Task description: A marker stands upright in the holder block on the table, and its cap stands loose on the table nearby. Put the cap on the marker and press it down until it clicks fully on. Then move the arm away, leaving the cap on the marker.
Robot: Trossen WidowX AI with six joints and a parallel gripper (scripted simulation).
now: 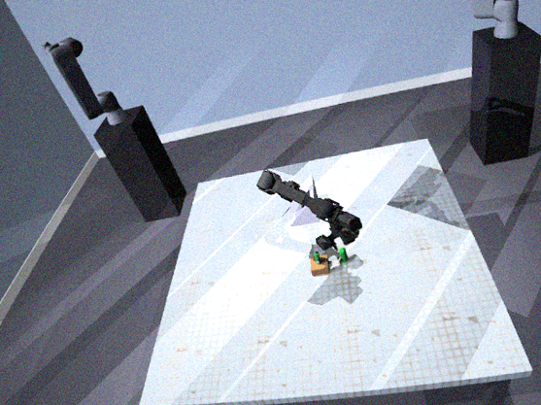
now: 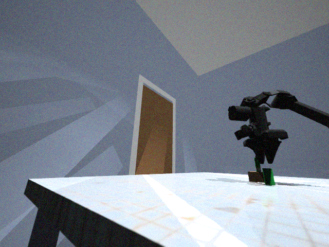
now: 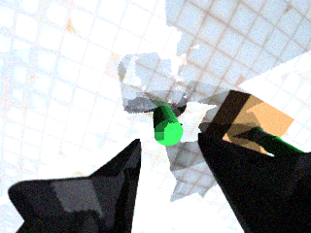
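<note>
Now: the cap 4 cm below my gripper tip. From my gripper tip the other things lie so: holder block (10 cm to the right, 5 cm below, 3 cm ahead); marker (10 cm to the right, 3 cm ahead, 1 cm above).
</note>
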